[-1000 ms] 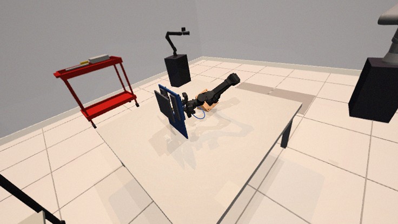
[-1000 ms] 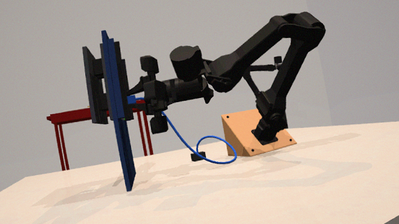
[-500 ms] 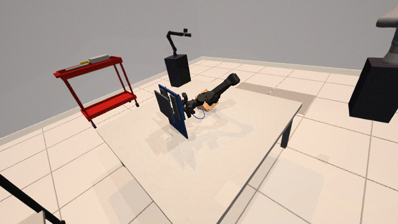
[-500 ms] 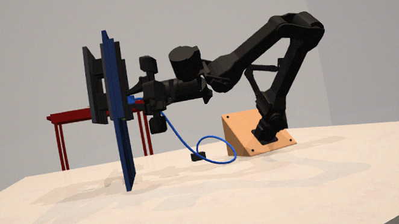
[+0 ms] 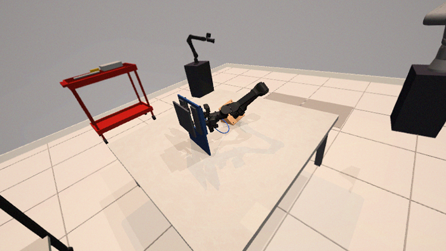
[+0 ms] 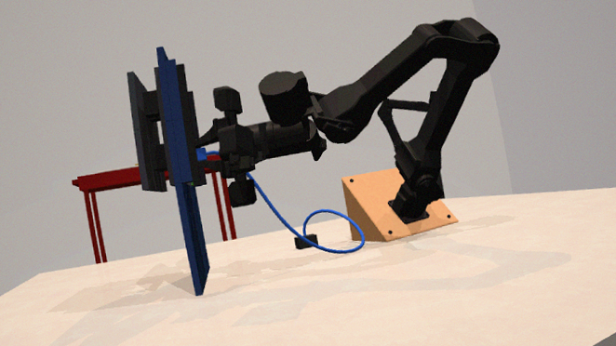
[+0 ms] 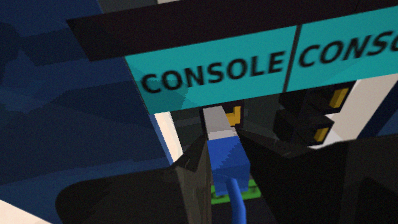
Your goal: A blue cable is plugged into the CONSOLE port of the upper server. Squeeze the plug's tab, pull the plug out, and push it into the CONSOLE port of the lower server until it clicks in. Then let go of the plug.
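Now: gripper tip right at the blue plug. Also, from my gripper tip: black block: 250 mm behind, 130 mm to the right, 190 mm below.
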